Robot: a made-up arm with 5 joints. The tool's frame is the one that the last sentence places. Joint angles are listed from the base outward.
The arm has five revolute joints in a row. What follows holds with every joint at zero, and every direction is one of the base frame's.
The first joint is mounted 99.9 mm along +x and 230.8 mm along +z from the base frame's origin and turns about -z.
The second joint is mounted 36.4 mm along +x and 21.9 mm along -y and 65 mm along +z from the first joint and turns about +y.
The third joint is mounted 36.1 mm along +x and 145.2 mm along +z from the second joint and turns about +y.
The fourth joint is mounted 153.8 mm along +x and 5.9 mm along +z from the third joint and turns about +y.
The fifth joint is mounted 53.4 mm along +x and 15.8 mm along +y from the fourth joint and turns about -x.
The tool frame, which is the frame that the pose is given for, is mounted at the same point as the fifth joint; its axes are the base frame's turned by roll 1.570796, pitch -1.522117 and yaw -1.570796 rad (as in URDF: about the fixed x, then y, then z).
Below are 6 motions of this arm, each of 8 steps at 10 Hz.
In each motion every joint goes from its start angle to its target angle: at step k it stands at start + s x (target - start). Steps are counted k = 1, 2, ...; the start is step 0. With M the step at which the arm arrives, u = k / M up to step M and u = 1 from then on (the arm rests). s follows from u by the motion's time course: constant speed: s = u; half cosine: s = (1 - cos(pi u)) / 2; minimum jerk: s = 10 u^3 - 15 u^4 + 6 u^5.
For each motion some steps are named. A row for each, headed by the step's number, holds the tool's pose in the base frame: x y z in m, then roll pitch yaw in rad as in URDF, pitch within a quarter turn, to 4 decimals.
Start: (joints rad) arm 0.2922 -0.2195 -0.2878 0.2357 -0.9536
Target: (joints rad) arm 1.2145 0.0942 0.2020 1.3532 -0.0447
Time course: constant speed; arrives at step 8
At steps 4, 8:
4: 0.2831 -0.1802 0.4311 0.5640 -0.7195 -1.5182
8: 0.1746 -0.2183 0.3445 -0.0073 0.0783 -1.3082

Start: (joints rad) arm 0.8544 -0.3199 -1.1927 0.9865 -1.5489
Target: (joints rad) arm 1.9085 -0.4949 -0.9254 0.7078 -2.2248
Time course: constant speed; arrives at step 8
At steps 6, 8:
6: 0.0893 -0.0606 0.6285 2.3105 0.4116 -2.8658
8: 0.0753 -0.0516 0.6286 2.4181 0.5110 -2.9737

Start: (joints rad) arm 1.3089 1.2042 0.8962 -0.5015 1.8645
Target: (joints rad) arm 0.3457 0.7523 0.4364 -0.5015 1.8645
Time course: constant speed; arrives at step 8
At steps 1, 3, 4, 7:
1: 0.1433 -0.1243 0.1262 -0.0833 0.0208 0.6265
3: 0.1960 -0.1443 0.1359 -0.3050 0.0749 0.8566
4: 0.2265 -0.1467 0.1445 -0.4164 0.1008 0.9672
7: 0.3205 -0.1178 0.1848 -0.7545 0.1696 1.2824

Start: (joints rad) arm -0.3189 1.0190 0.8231 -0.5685 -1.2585
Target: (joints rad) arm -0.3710 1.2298 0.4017 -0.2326 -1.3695
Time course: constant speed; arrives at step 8
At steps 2, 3, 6, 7, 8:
2: 0.2603 0.0488 0.1307 0.2588 -0.0614 -1.0110
3: 0.2639 0.0513 0.1259 0.2443 -0.0545 -1.0171
6: 0.2740 0.0586 0.1124 0.2000 -0.0362 -1.0361
7: 0.2771 0.0611 0.1081 0.1850 -0.0309 -1.0427
8: 0.2801 0.0636 0.1038 0.1699 -0.0260 -1.0494

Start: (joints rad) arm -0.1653 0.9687 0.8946 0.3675 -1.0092
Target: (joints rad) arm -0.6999 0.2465 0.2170 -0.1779 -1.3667
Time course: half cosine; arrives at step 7
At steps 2, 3, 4, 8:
2: 0.2502 0.0346 0.1618 -0.2665 0.1251 -0.8760
3: 0.2936 0.0693 0.1844 0.0896 -0.0351 -0.8253
4: 0.3273 0.1150 0.2301 0.5101 -0.1470 -0.8227
8: 0.3320 0.1875 0.3493 1.2819 -0.1491 -0.8268

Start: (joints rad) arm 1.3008 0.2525 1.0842 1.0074 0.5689
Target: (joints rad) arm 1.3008 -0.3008 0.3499 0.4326 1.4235
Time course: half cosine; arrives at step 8
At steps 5, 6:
5: 0.1529 -0.2145 0.3369 -0.4687 -0.2200 -0.1370
6: 0.1553 -0.2231 0.3783 -0.7901 -0.2321 0.0460

